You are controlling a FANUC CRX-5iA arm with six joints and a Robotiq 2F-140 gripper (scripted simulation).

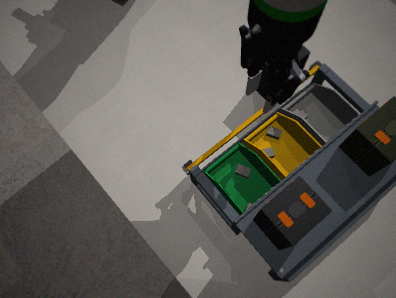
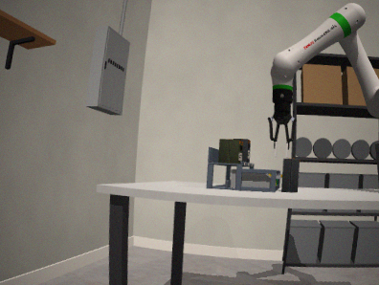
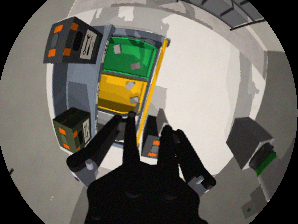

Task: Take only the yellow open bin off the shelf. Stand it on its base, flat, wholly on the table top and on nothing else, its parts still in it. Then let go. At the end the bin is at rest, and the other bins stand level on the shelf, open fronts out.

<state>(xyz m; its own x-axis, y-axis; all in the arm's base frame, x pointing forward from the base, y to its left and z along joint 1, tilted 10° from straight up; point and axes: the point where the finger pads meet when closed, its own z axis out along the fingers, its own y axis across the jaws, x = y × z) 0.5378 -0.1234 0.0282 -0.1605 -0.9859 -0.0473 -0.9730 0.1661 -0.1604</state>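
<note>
The long yellow rod is 110 mm below my hand. Round my hand: yellow open bin 100 mm ahead, 20 mm to the right, 130 mm below; then green bin 80 mm ahead, 130 mm to the right, 130 mm below; then grey bin 120 mm ahead, 90 mm to the left, 130 mm below.
</note>
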